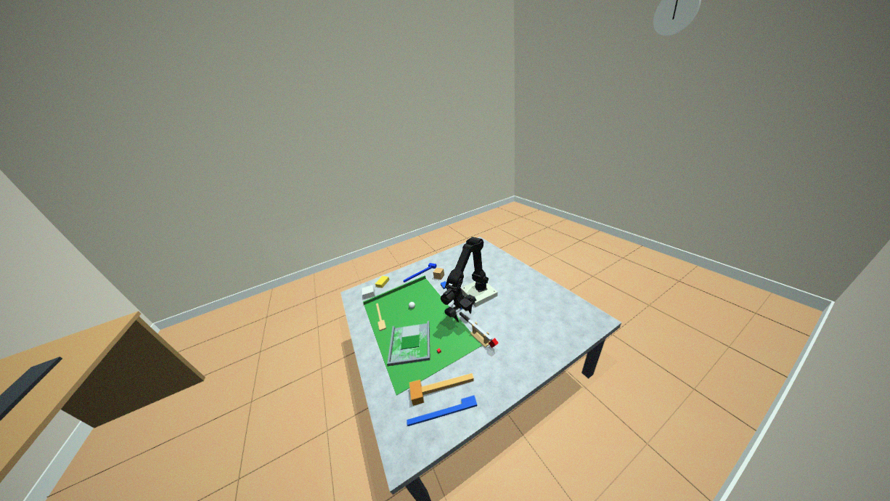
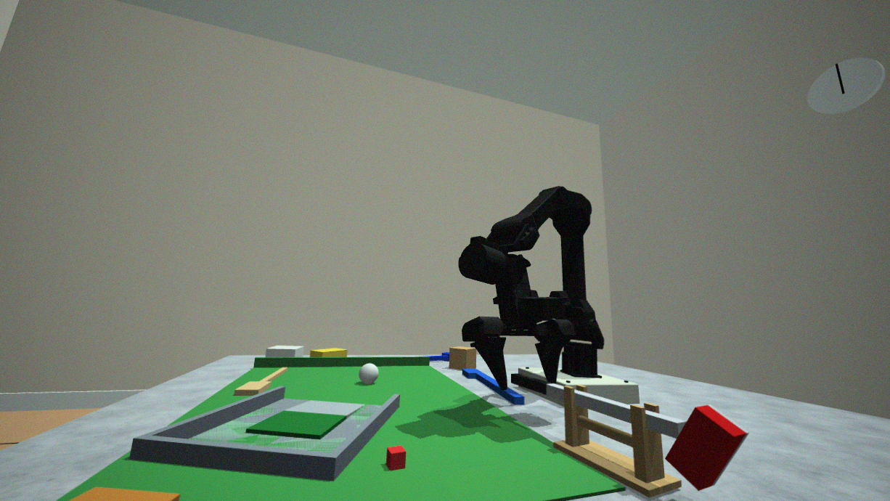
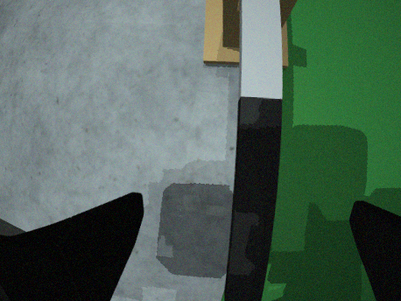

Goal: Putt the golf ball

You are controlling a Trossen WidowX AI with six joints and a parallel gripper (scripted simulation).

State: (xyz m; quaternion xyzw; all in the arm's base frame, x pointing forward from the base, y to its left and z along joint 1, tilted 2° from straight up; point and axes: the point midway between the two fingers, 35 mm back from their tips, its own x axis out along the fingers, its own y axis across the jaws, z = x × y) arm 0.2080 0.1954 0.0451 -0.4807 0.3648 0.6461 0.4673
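Right now my gripper tip is 4 cm past the red putter and 11 cm to the right of it. Round my gripper tip: red cube (20 cm ahead, 11 cm to the left, 4 cm below); green mat (27 cm ahead, 15 cm to the right, 5 cm below); wooden rack (4 cm behind, 13 cm to the left, 2 cm below).
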